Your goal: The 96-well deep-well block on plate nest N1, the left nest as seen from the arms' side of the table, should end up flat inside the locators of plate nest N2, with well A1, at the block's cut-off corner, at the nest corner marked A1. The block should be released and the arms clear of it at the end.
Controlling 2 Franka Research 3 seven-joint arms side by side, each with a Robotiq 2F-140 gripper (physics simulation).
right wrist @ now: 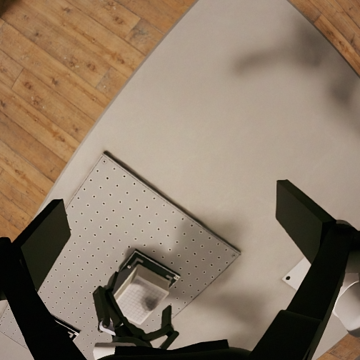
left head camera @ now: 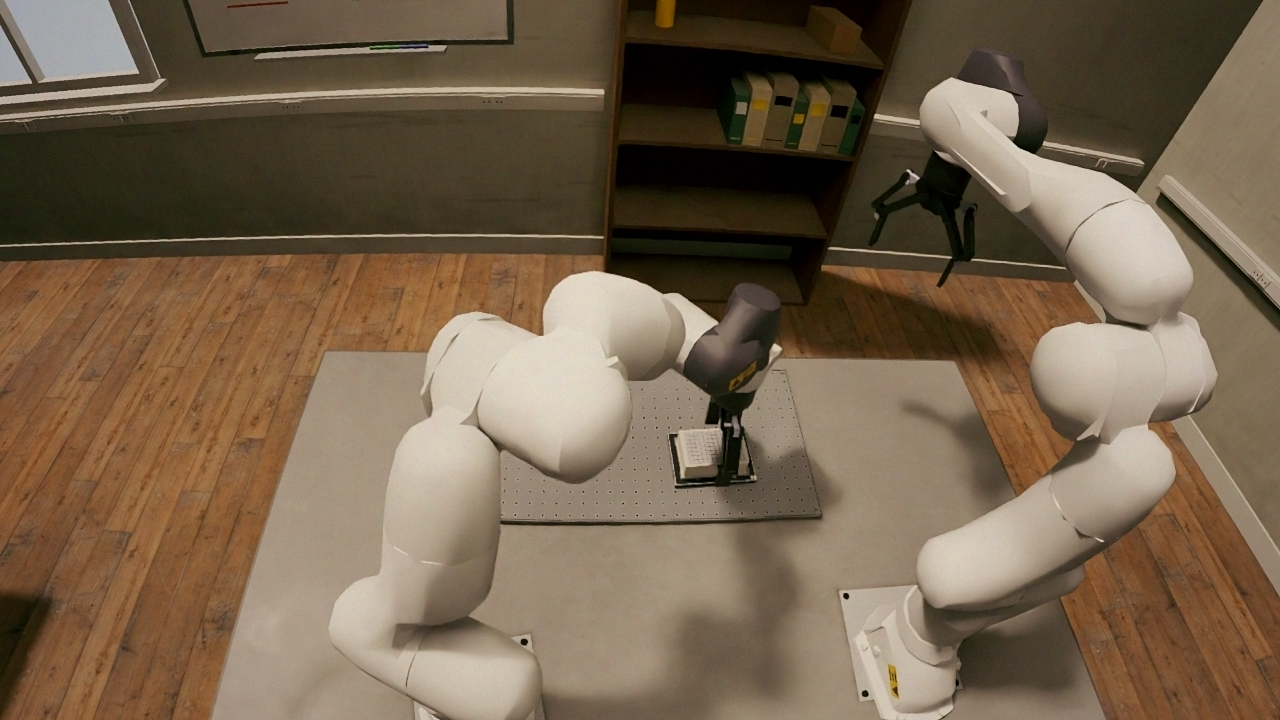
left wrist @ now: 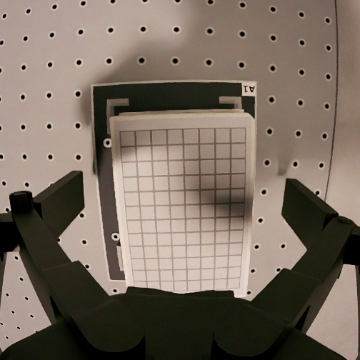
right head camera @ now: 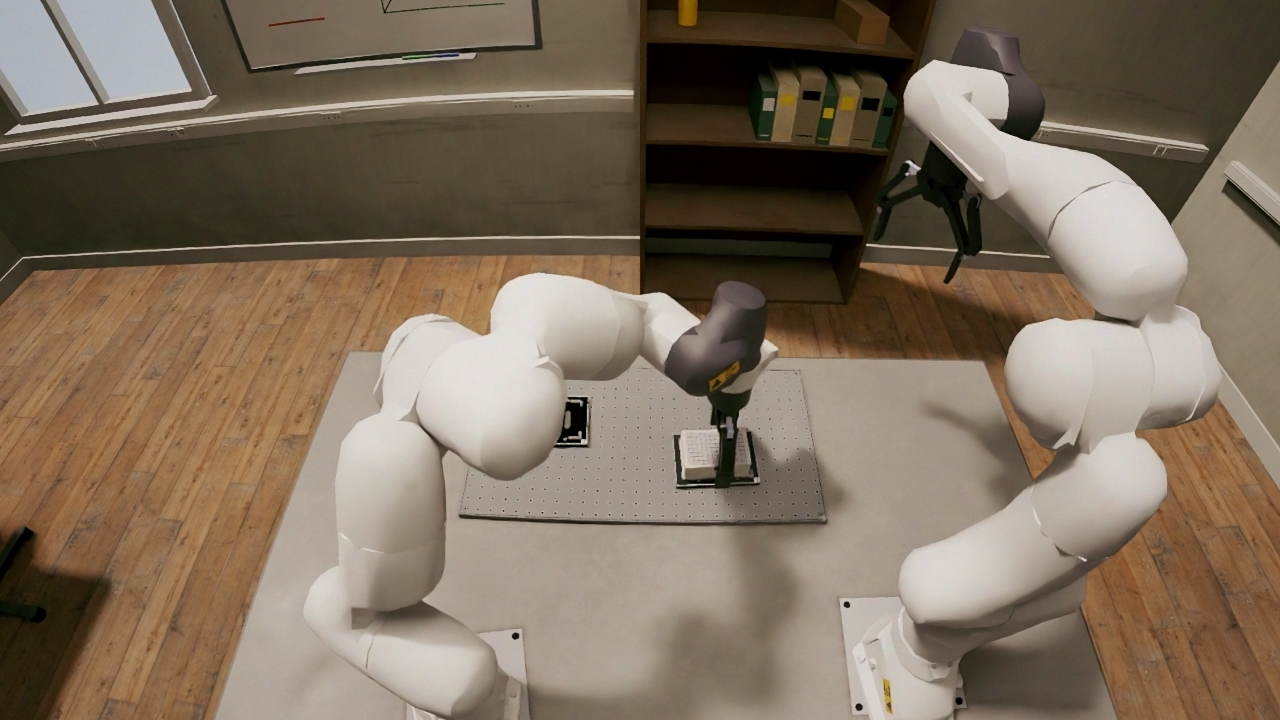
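The white 96-well block (left head camera: 696,450) (right head camera: 700,452) (left wrist: 185,175) (right wrist: 142,295) sits on plate nest N2 (left head camera: 698,484) (right head camera: 698,484) (left wrist: 170,95) (right wrist: 160,265), the right nest in the head views, and looks flat. In the left wrist view its cut-off corner is at the top right, by the A1 mark. The block hides most of the locators; full seating cannot be told. My left gripper (left head camera: 721,452) (right head camera: 721,454) (left wrist: 183,193) (right wrist: 140,292) is open, fingers apart from the block's two long sides. My right gripper (left head camera: 907,264) (right head camera: 913,259) (right wrist: 170,209) is open, high and far from the block.
Plate nest N1 (right head camera: 585,429) (right wrist: 75,333) shows partly and without a block; the left arm hides the rest of it in the right head view. Both nests are on the perforated board (left head camera: 590,505) (right head camera: 572,505) (left wrist: 295,130) (right wrist: 120,185). A bookshelf (left head camera: 617,179) (right head camera: 642,179) stands beyond the table.
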